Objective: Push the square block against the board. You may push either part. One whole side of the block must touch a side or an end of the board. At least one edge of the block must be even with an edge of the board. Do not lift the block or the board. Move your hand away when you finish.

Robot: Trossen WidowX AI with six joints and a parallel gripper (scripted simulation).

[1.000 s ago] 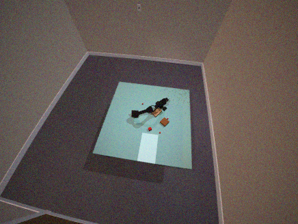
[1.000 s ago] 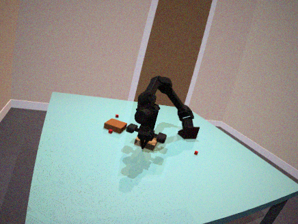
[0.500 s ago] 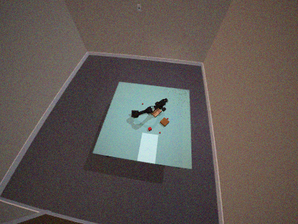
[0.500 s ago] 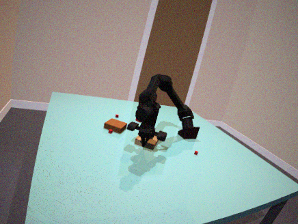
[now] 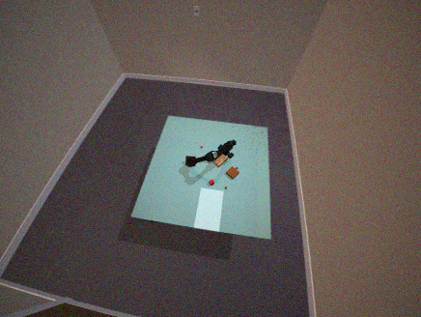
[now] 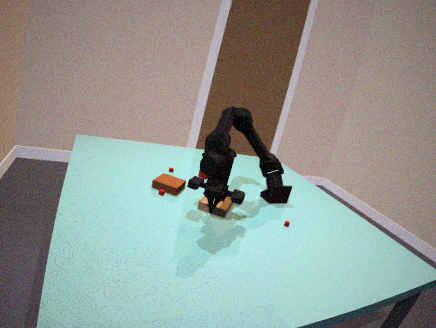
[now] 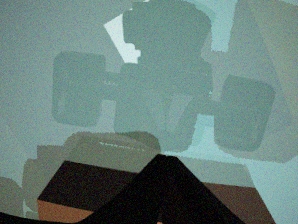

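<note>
The board lies 7 cm to the right of my gripper tip and 5 cm behind it. Also, from my gripper tip: square block (20 cm to the right, 10 cm ahead); red cube (35 cm to the right, 10 cm behind, 1 cm above).
</note>
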